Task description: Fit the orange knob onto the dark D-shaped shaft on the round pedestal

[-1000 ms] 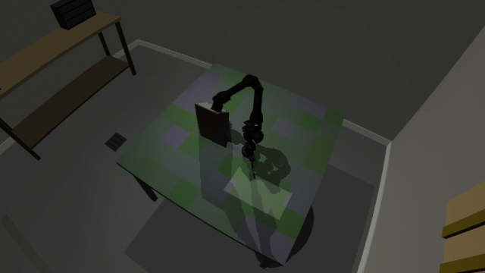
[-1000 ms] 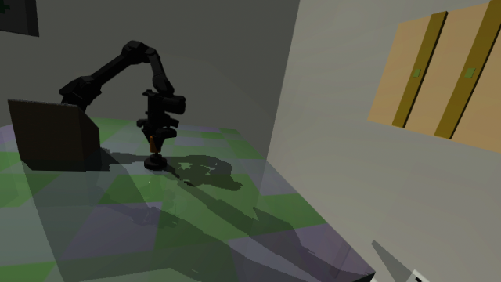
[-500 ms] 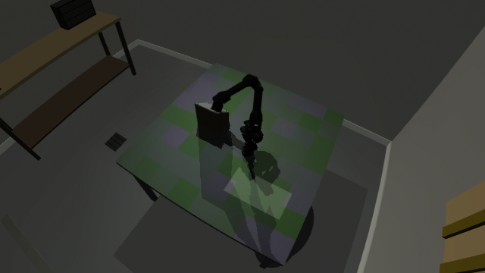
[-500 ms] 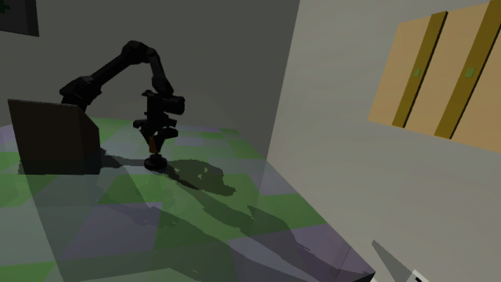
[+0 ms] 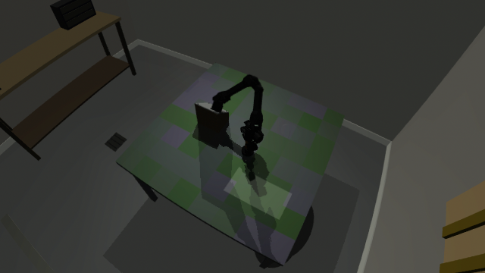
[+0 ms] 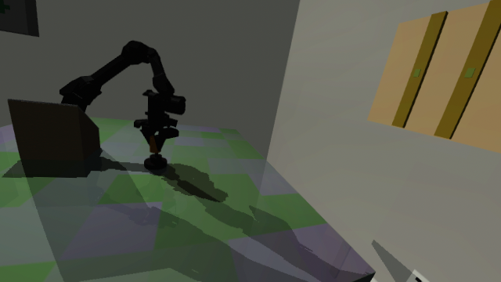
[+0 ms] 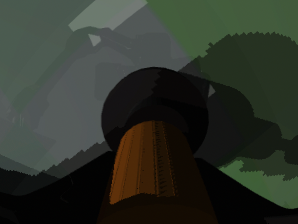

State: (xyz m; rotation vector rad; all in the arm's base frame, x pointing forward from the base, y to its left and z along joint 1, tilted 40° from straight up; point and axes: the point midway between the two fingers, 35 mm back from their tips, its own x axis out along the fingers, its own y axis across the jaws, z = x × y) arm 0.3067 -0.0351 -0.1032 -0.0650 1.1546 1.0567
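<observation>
My gripper tip is now 2 cm below the orange knob. The rest, counted from my gripper tip: dark round pedestal 4 cm below.
</observation>
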